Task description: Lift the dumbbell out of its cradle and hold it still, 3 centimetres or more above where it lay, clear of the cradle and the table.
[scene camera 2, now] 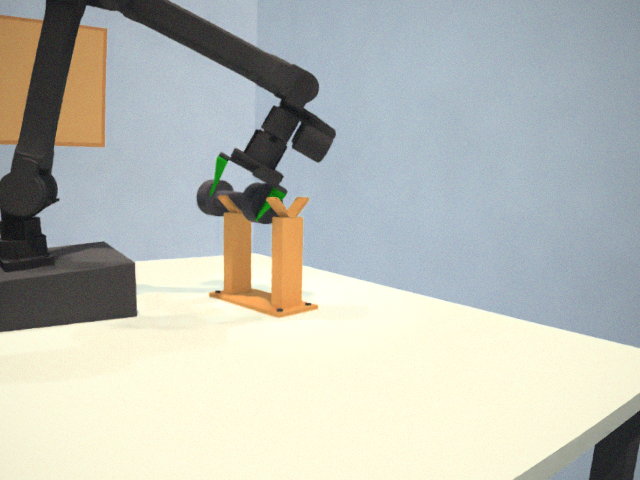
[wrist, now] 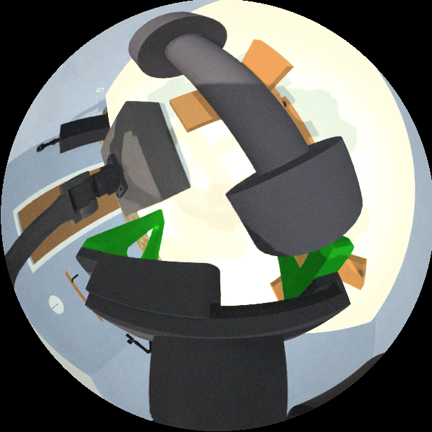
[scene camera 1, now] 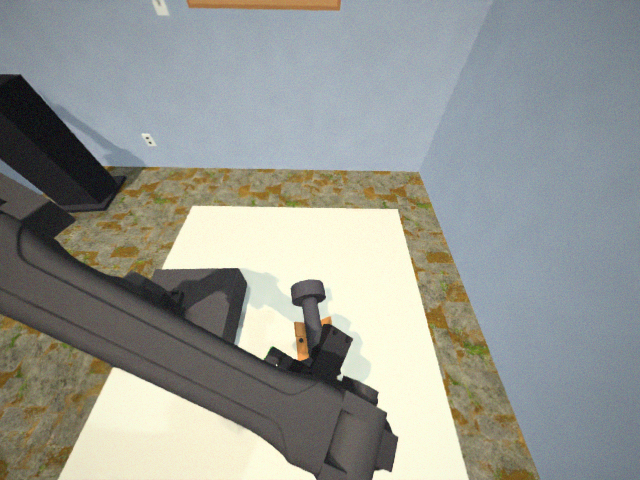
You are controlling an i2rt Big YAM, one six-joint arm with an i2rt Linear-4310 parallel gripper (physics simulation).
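Where they show: gripper, fingertip midpoint: (scene camera 2: 233,208); arm's base at its link origin: (scene camera 2: 24,263).
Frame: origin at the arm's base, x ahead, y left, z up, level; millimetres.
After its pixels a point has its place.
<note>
The dark grey dumbbell (scene camera 1: 310,315) {x 398, y -83, z 130 mm} (scene camera 2: 255,198) {x 378, y -202, z 119 mm} (wrist: 235,105) lies in the V-shaped arms of the orange cradle (scene camera 1: 302,352) {x 368, y -115, z -83 mm} (scene camera 2: 287,258) {x 400, y -275, z 11 mm} (wrist: 195,111), high above the table. My gripper (scene camera 2: 233,207) {x 340, y -185, z 100 mm} (wrist: 217,215) is wide open and empty, tilted, close over the dumbbell. In scene camera 2 its green fingers overlap the two heads. In the wrist view the handle runs diagonally beyond the fingers, and the near head hides the tip of the right-hand finger. Whether that finger touches the head I cannot tell. In scene camera 1 the arm hides most of the gripper and the dumbbell's near head.
The dark base block (scene camera 1: 206,304) {x 114, y 14, z 9 mm} (scene camera 2: 67,289) {x 45, y -131, z -31 mm} (wrist: 145,160) of the arm stands on the white table (scene camera 1: 289,237) {x 337, y 303, z -91 mm} (scene camera 2: 361,392) {x 239, y -617, z -91 mm} beside the cradle. The cradle's orange foot plate has dark bolts. A black pillar (scene camera 1: 56,149) stands on the floor behind the table.
</note>
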